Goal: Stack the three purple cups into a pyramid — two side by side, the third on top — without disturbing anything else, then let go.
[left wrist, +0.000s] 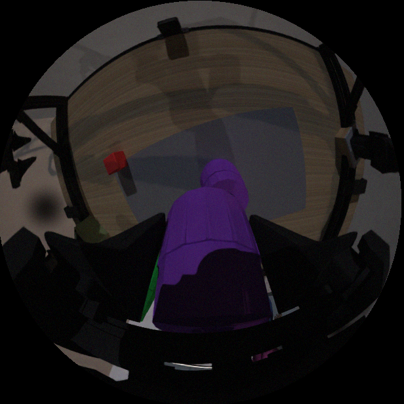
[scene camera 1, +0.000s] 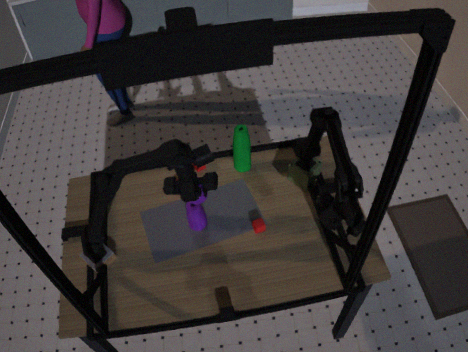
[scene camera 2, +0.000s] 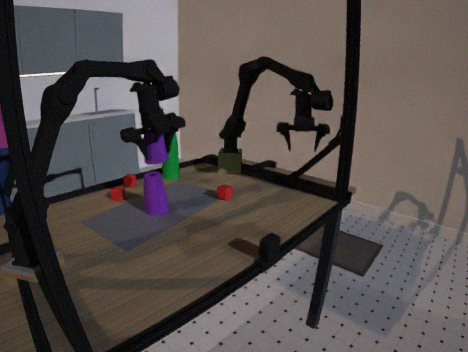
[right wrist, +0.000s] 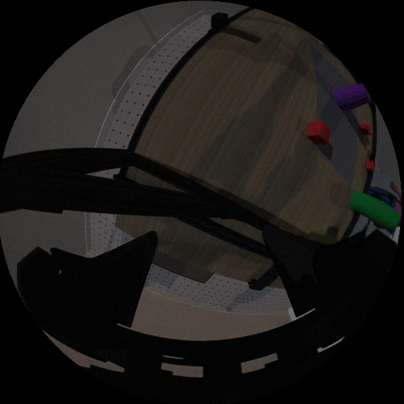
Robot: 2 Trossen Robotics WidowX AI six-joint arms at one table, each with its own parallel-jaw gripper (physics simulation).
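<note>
The left gripper is visible in the pictures, the left wrist view and scene camera 1 among them. The right gripper can be seen as well, and the right wrist view is one place where it appears. A grey mat is also part of what the pictures show.
</note>
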